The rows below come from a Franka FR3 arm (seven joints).
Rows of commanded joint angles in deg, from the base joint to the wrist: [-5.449, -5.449, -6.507, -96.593, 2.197, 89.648, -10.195]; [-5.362, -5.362, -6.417, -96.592, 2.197, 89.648, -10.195]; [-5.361, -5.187, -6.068, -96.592, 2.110, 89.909, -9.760]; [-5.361, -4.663, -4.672, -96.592, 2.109, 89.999, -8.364]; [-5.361, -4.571, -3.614, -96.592, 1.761, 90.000, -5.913]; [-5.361, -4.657, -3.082, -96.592, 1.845, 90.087, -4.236]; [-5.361, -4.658, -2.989, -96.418, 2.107, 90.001, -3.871]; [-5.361, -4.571, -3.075, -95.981, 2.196, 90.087, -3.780]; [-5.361, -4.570, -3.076, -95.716, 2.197, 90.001, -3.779]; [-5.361, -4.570, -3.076, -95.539, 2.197, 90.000, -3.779]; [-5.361, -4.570, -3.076, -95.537, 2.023, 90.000, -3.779]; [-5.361, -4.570, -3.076, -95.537, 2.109, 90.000, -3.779]
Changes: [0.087, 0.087, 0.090, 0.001, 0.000, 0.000, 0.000]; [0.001, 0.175, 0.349, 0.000, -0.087, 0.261, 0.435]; [0.000, 0.524, 1.396, 0.000, -0.001, 0.090, 1.396]; [0.000, 0.092, 1.058, 0.000, -0.348, 0.001, 2.451]; [0.000, -0.086, 0.532, 0.000, 0.084, 0.087, 1.677]; [0.000, -0.001, 0.093, 0.174, 0.262, -0.086, 0.365]; [0.000, 0.087, -0.086, 0.437, 0.089, 0.086, 0.091]; [0.000, 0.001, -0.001, 0.265, 0.001, -0.086, 0.001]; [0.000, 0.000, 0.000, 0.177, 0.000, -0.001, 0.000]; [0.000, 0.000, 0.000, 0.002, -0.174, 0.000, 0.000]; [0.000, 0.000, 0.000, 0.000, 0.086, 0.000, 0.000]
